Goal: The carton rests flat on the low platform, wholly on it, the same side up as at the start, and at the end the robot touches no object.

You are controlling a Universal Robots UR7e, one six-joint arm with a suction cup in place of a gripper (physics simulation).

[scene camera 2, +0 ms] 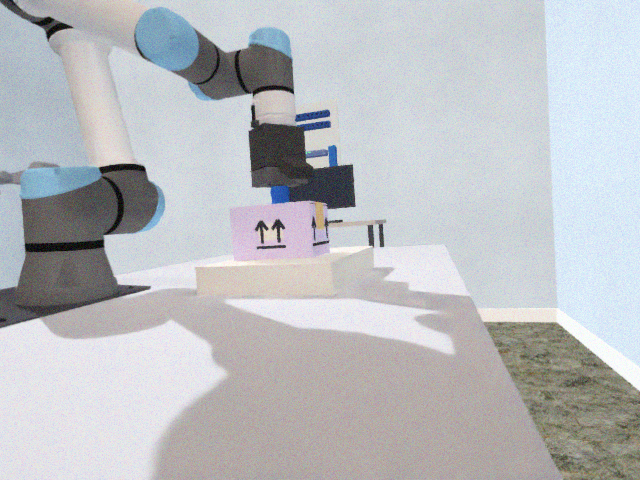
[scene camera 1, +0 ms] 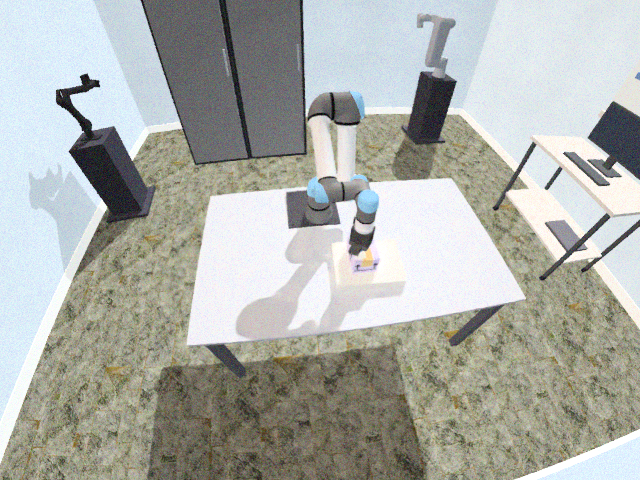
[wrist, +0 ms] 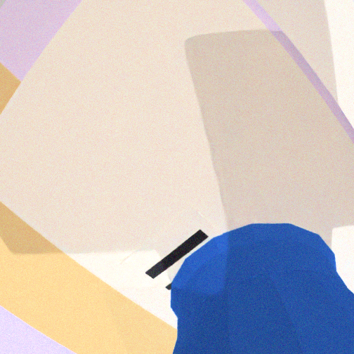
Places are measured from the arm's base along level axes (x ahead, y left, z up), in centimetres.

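Where they show: hand, tool point: [scene camera 2: 281,211]; arm's base, link origin: [scene camera 2: 69,295] [scene camera 1: 319,213].
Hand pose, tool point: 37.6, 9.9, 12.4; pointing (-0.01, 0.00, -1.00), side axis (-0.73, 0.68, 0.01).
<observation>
Things, the pixels of their top centre, and the offset from my tool point, as dx, dy, dz. Level surfaces: height alone.
- lilac carton, top centre: [scene camera 2: 280,205] [scene camera 1: 363,245] -0.9, +2.2, +1.3
- cream low platform, top centre: [scene camera 2: 297,254] [scene camera 1: 368,260] +1.0, +5.1, -8.6
- white table, surface height: dz -13.4
The lilac carton [scene camera 1: 364,265] [scene camera 2: 245,237] [wrist: 30,30], with an orange tape strip and a pale label on top, sits level on the cream low platform [scene camera 1: 391,268] [scene camera 2: 263,281]. Its black arrows point up in scene camera 2. Its visible lower edges lie inside the platform's edges, and no gap shows beneath it; its far side is hidden. My gripper, a blue suction cup [scene camera 1: 360,254] [scene camera 2: 280,194] [wrist: 265,295], is pressed on the carton's top face and holds it. The contact spot itself is hidden under the cup.
The platform stands on the white table [scene camera 1: 248,258] [scene camera 2: 103,387], in front of the arm's dark base plate [scene camera 1: 295,211] [scene camera 2: 135,289]. A side desk [scene camera 1: 610,191] with a monitor [scene camera 1: 617,136] stands off to the right, apart from the table.
</observation>
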